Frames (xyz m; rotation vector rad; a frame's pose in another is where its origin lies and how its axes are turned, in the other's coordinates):
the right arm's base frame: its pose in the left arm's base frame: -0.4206 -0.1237 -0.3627 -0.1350 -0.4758 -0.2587
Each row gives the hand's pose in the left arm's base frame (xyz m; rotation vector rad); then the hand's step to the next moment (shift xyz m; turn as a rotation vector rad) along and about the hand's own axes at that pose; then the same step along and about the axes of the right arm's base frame.
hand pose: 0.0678 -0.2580 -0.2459 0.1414 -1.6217 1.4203
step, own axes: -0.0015 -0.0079 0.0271 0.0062 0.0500 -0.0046
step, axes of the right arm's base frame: 0.0011 -0.0276 0.0061 -0.0472 0.0151 -0.0099
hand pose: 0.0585 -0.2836 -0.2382 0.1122 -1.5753 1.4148
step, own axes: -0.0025 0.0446 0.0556 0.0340 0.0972 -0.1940
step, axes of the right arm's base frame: -0.0554 -0.0449 -0.0021 -0.0501 0.2094 -0.0431
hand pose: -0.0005 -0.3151 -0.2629 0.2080 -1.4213 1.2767
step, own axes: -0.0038 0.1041 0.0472 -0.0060 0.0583 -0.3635
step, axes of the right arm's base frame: -0.1121 -0.0225 0.0018 0.0279 0.3420 -0.1336
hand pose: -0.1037 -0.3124 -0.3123 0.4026 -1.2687 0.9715
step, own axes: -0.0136 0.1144 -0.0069 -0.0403 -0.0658 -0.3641
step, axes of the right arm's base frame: -0.1074 0.0405 0.0118 0.1297 0.2904 -0.1933
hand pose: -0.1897 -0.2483 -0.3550 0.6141 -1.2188 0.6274
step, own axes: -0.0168 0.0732 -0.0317 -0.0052 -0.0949 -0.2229
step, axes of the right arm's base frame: -0.0542 0.0592 0.0143 0.1311 0.1553 -0.1319
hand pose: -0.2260 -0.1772 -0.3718 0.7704 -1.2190 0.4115
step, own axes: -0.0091 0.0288 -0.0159 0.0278 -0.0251 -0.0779
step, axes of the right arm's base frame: -0.0174 0.0279 0.0091 0.0630 0.0554 -0.0207
